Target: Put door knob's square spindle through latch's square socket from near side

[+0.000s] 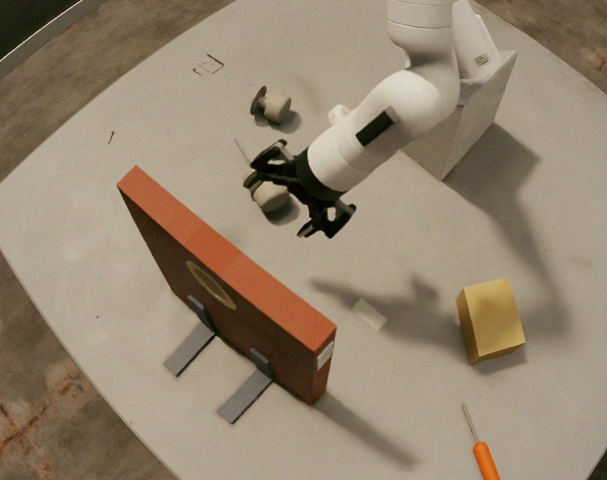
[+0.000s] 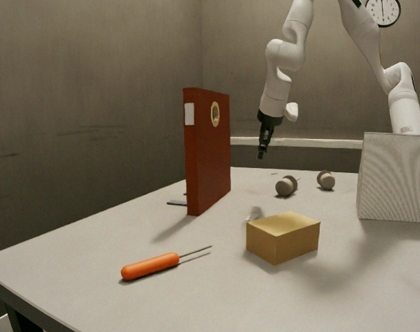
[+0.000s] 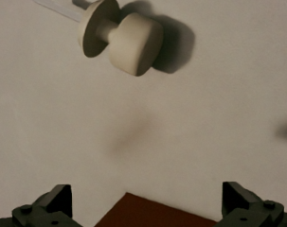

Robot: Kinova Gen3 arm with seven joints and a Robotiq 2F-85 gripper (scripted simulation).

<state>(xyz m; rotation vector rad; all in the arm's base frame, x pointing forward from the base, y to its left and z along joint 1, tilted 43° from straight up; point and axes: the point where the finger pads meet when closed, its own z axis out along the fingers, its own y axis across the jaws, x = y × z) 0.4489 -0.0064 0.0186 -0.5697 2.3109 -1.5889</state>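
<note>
Right now the door knob is 130 mm to the right of my hand, 130 mm below it and 60 mm behind it. Round my hand: tan box 330 mm to the left, 170 mm behind, 130 mm below; orange screwdriver 480 mm to the left, 150 mm below, 10 mm behind; white slip 170 mm to the left, 160 mm below, 40 mm behind.
</note>
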